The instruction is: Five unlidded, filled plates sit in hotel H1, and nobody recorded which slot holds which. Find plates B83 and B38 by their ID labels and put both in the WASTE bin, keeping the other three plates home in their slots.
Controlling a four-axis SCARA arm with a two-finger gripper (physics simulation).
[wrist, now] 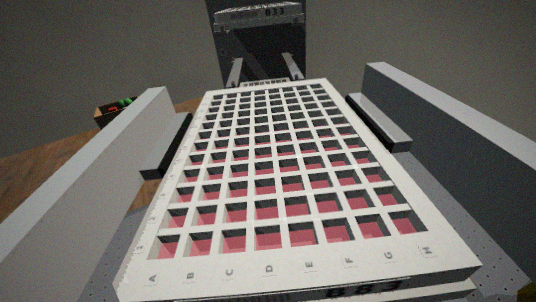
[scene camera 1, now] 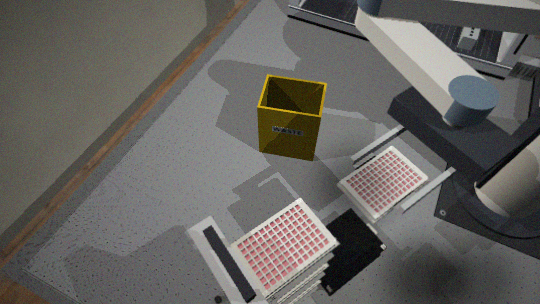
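My gripper is shut on plate B83. The plate is white with pink-filled wells, is held level by its long sides and is apart from the hotel; its front label shows partly at the bottom of the wrist view. Hotel H1 holds a stack of filled plates, its top plate showing pink wells. A plate label near the top of the wrist view looks like B33. No B38 label is readable. The yellow WASTE bin stands upright, up and left of the held plate in the scene view.
A pale post with a black strip stands left of the stack. The arm's base is at the right. Dark racks lie at the top right. A small box with red and green things shows at the left.
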